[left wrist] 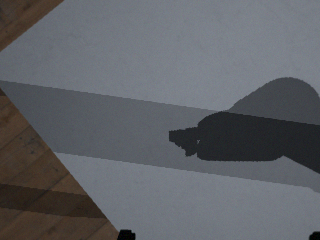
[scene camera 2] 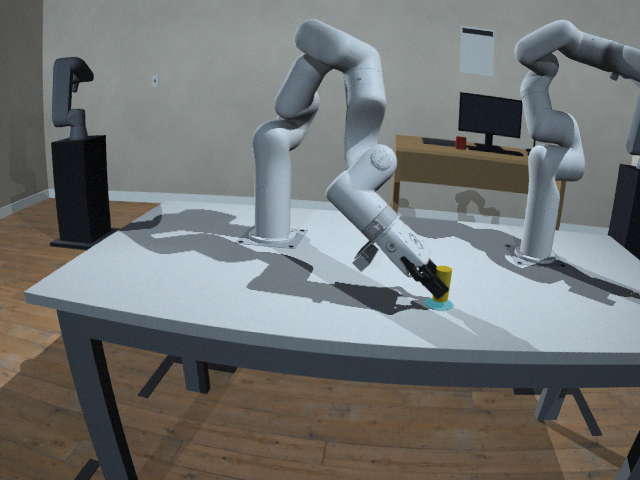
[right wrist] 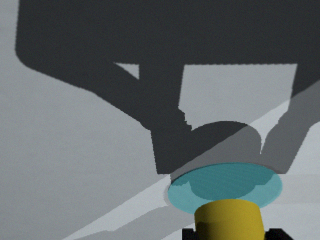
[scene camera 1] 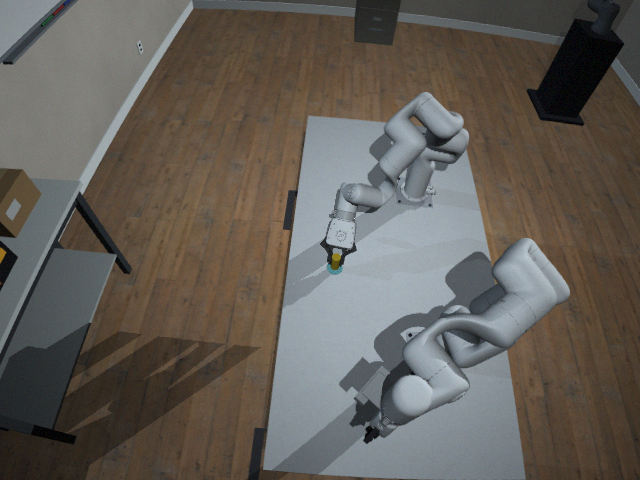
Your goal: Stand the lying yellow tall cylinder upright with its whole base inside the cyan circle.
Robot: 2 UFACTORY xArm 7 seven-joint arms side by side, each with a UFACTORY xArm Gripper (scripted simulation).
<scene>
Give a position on a cyan circle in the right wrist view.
At 227, 180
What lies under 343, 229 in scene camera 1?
My right gripper.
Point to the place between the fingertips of my right gripper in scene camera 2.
444, 290
</scene>
